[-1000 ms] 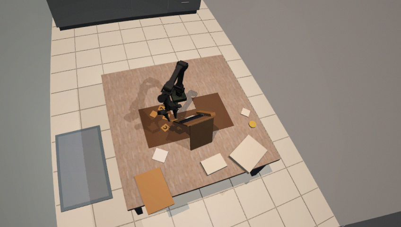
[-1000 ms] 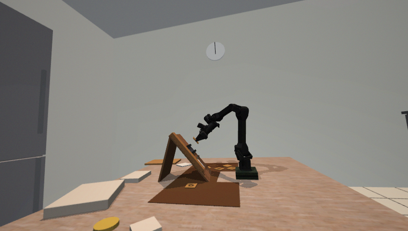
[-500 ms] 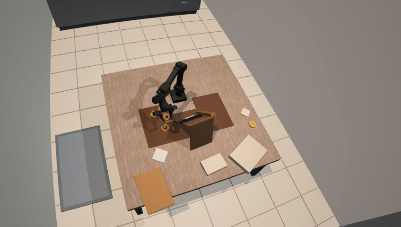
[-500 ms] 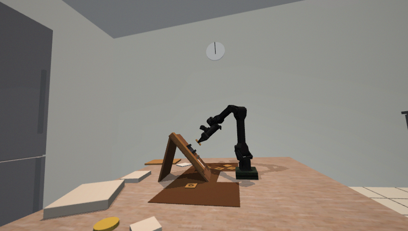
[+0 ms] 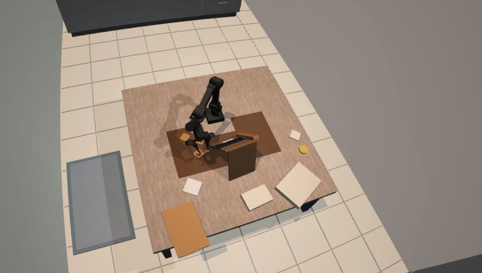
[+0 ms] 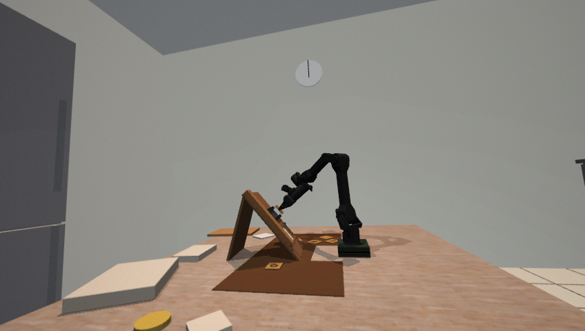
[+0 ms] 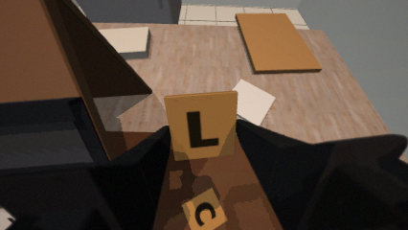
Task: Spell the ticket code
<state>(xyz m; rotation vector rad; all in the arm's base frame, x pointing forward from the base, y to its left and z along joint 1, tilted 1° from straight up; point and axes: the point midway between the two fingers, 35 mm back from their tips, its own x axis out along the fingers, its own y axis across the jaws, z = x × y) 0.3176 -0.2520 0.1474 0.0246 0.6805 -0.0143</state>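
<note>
The white ticket lies 60 mm behind my gripper tip, 220 mm to the left of it and 90 mm below it. Round my gripper tip: c tile 90 mm behind, 10 mm to the left, 170 mm below; cream slab 370 mm ahead, 210 mm to the left, 160 mm below; orange panel 360 mm ahead, 280 mm to the right, 170 mm below.
</note>
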